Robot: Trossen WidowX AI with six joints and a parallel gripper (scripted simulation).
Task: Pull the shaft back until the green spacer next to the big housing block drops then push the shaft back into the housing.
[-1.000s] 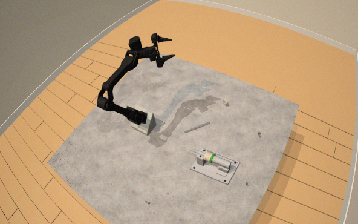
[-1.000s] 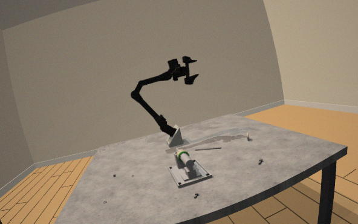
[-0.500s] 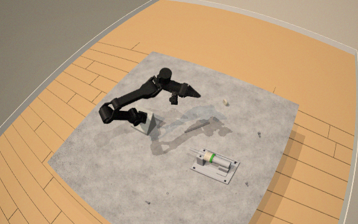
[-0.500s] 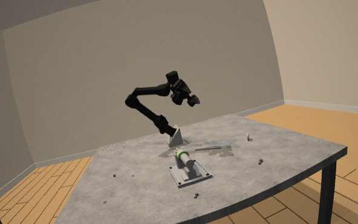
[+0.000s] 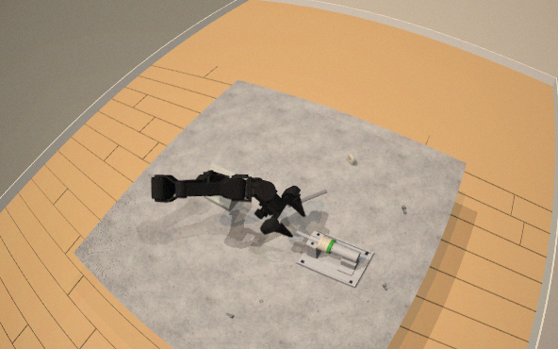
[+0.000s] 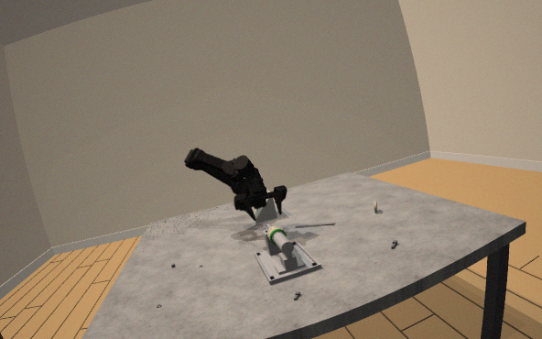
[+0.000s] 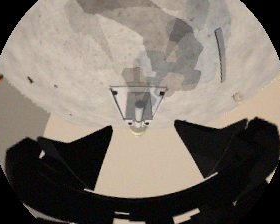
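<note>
Right now the shaft is 80 mm ahead of my gripper tip, 30 mm below it and 10 mm to the right of it. From my gripper tip the other things lie so: thin grey rod (190 mm to the left, 110 mm below, 60 mm behind); then beige spacer (110 mm ahead, 30 mm below, 10 mm to the right); then green spacer (130 mm ahead, 30 mm below, 10 mm to the right).
</note>
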